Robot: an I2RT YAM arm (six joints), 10 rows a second.
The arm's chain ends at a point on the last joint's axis. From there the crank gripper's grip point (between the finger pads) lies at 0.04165 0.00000 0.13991 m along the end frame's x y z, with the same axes.
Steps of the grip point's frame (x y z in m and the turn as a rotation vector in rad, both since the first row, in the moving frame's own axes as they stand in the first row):
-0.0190, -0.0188, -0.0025, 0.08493, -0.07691, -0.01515
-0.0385, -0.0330, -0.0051, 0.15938, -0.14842, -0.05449
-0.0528, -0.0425, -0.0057, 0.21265, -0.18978, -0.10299
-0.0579, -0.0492, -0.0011, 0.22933, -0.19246, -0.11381
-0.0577, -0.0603, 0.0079, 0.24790, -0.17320, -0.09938
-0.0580, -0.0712, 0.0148, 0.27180, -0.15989, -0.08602
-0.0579, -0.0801, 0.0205, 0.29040, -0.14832, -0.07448
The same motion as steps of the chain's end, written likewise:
-0.0080, -0.0063, -0.0048, 0.08493, -0.07691, -0.01515
-0.0168, -0.0087, -0.0077, 0.15938, -0.14842, -0.05449
-0.0242, -0.0095, -0.0074, 0.21265, -0.18978, -0.10299
-0.0286, -0.0136, -0.0022, 0.22933, -0.19246, -0.11381
-0.0313, -0.0224, 0.0077, 0.24790, -0.17320, -0.09938
-0.0337, -0.0304, 0.0156, 0.27180, -0.15989, -0.08602
-0.0355, -0.0371, 0.0223, 0.29040, -0.14832, -0.07448

